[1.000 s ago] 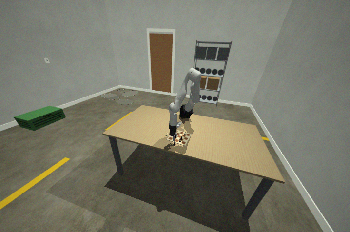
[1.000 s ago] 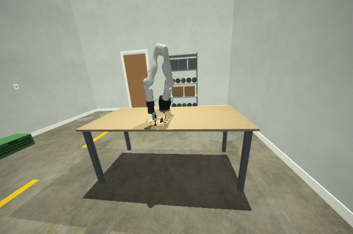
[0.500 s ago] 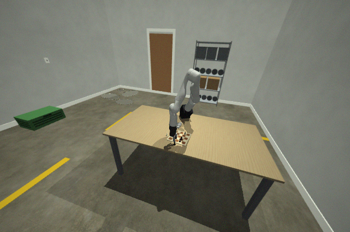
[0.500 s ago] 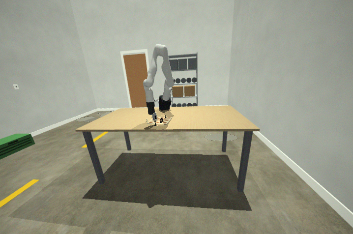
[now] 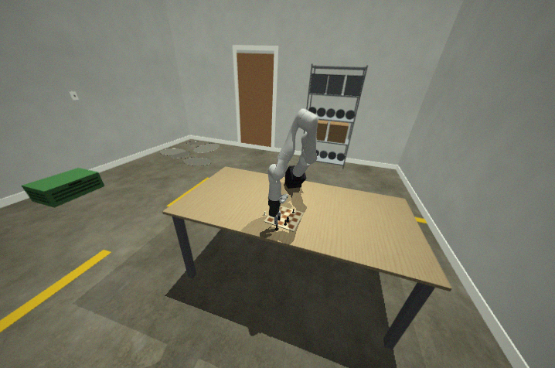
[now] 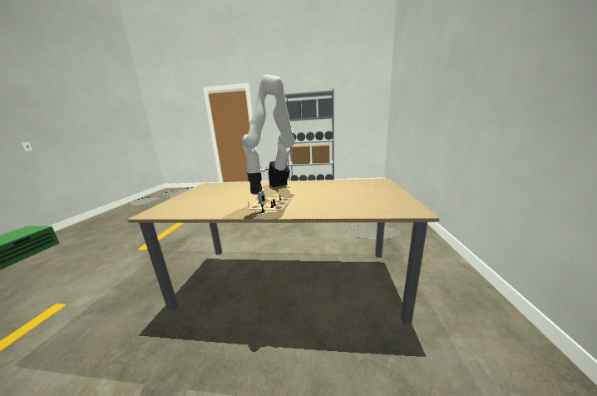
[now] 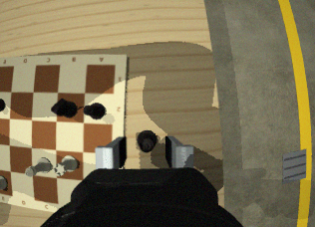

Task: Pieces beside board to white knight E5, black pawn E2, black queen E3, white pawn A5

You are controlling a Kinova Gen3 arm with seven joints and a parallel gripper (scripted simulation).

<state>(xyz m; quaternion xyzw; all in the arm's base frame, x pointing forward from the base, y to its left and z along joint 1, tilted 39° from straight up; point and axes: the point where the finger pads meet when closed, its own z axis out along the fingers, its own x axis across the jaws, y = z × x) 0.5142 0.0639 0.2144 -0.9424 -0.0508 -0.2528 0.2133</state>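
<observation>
The black queen lies 5 cm below my hand. Round my hand: black pawn (22 cm behind, 6 cm below); chessboard (14 cm behind, 3 cm to the right, 7 cm below); white pawn (7 cm behind, 16 cm to the right, 6 cm below).
</observation>
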